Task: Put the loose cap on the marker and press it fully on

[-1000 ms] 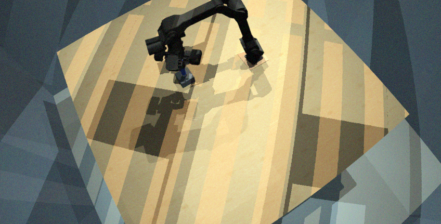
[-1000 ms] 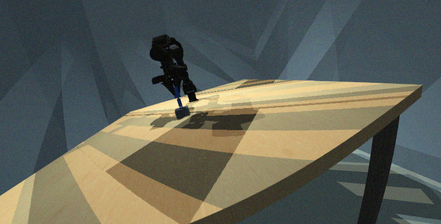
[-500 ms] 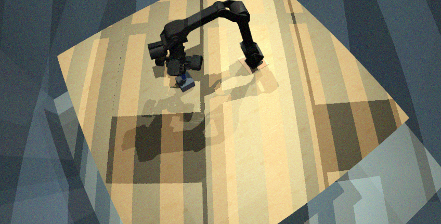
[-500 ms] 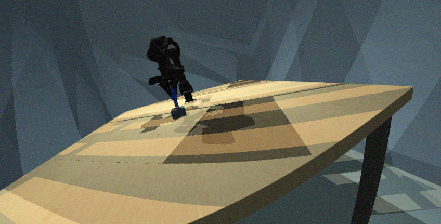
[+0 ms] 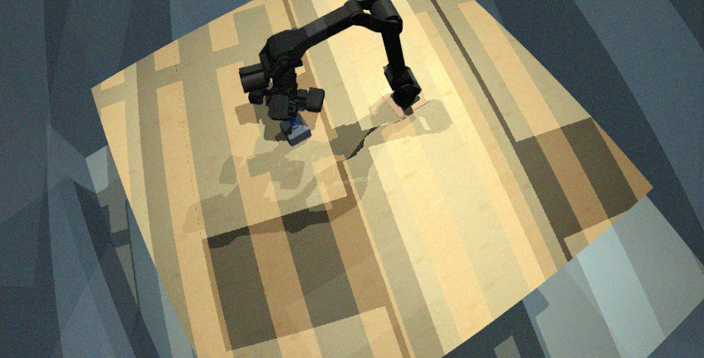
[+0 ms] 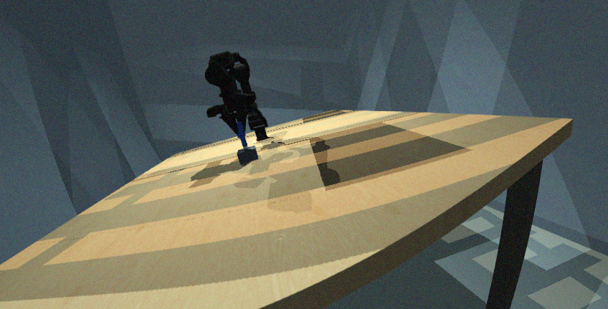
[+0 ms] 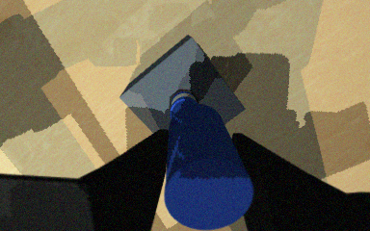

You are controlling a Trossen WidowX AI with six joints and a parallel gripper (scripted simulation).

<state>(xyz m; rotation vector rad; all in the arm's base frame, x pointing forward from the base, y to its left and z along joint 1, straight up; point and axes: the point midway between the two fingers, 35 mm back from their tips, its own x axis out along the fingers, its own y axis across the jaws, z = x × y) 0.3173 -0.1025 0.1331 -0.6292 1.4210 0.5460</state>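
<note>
My gripper tip is now 10 mm below the blue cap. Also, from my gripper tip: holder block: 80 mm below.
</note>
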